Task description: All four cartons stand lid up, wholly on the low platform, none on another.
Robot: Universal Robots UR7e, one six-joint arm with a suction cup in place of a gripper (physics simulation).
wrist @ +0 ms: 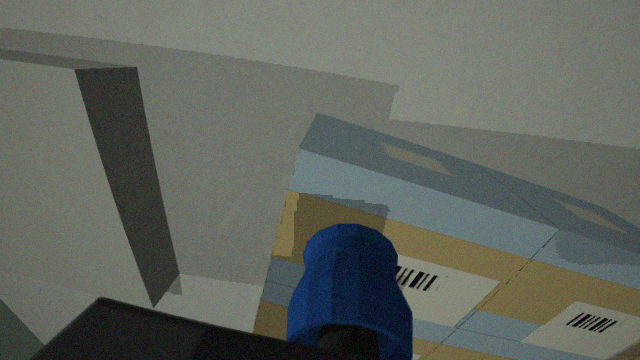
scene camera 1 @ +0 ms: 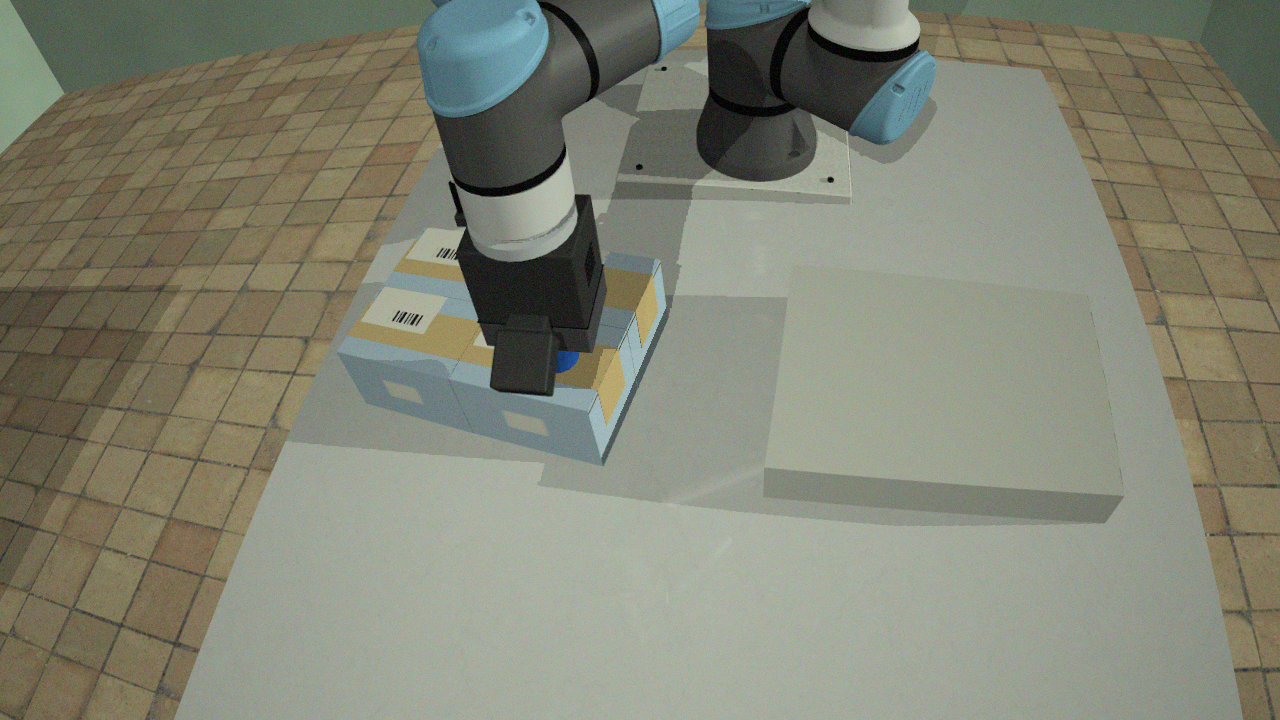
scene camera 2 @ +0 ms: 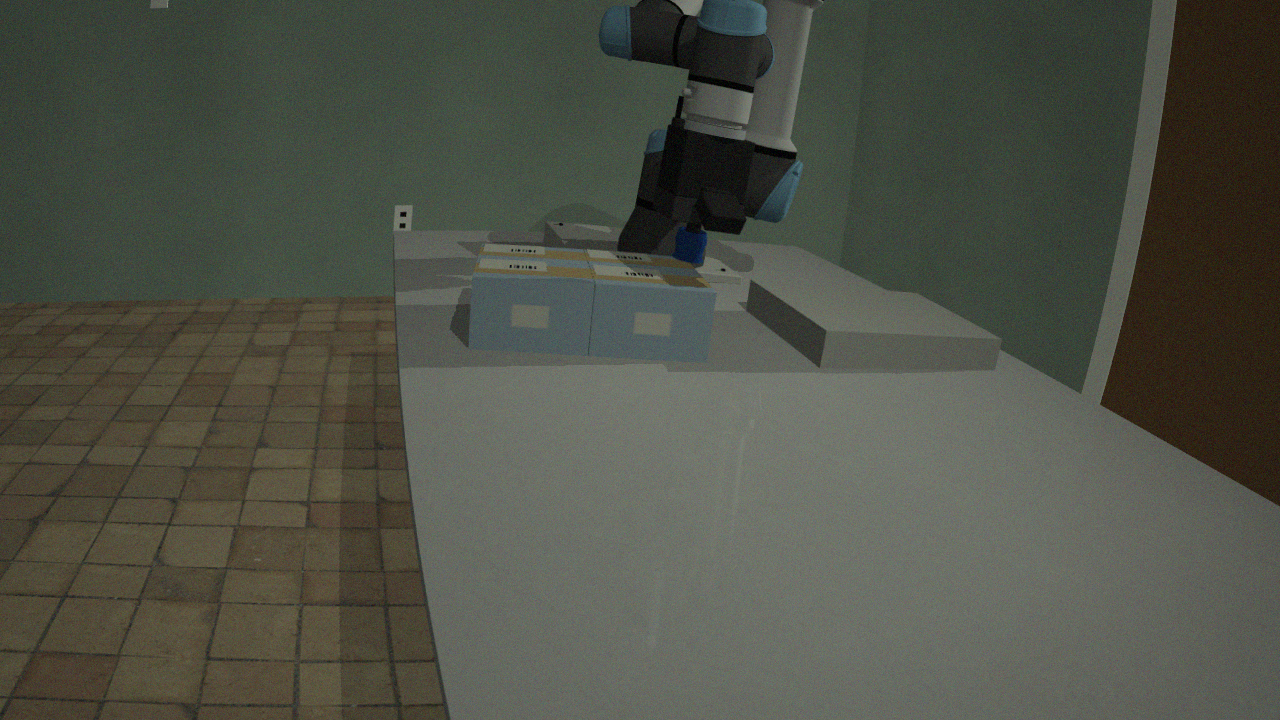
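Seen in the pictures: hand, tool point: [wrist: 349, 263] [scene camera 2: 687, 258]; arm's base, link origin: [scene camera 1: 756, 143].
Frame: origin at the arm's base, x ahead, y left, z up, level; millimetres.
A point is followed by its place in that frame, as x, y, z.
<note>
Four light-blue cartons with tan tape and barcode labels stand lid up on the table, close together: front right [scene camera 1: 554, 438] @(458, -154, 5) [scene camera 2: 617, 335] @(447, -216, 2) [wrist: 350, 172] @(458, -137, 60), front left [scene camera 1: 429, 414] @(432, -293, -11) [scene camera 2: 532, 335] @(429, -309, -4) [wrist: 590, 285] @(405, -288, 60), back right [scene camera 1: 628, 286] @(323, -102, 60) [scene camera 2: 629, 257] @(305, -163, 60) [wrist: 266, 318] @(333, -95, 60) and back left [scene camera 1: 425, 268] @(300, -320, 60) [scene camera 2: 523, 250] @(281, -297, 61). The low grey platform [scene camera 1: 948, 385] @(395, 195, 24) [scene camera 2: 904, 313] @(397, 234, 24) [wrist: 50, 175] @(408, 90, 24) lies to their right in both scene views and bears no carton. My blue suction cup [scene camera 1: 565, 360] [scene camera 2: 690, 246] [wrist: 350, 290] looks slightly above the front right carton's lid, holding nothing. Its rim is partly hidden in scene camera 1.
The robot's base plate [scene camera 1: 733, 189] @(87, -24, -8) is bolted to the table [scene camera 1: 626, 591] @(587, -72, -24) [scene camera 2: 760, 537] @(825, -224, -24) behind the cartons. The left cartons stand near the table's left edge. A strip of tabletop separates the cartons from the platform.
</note>
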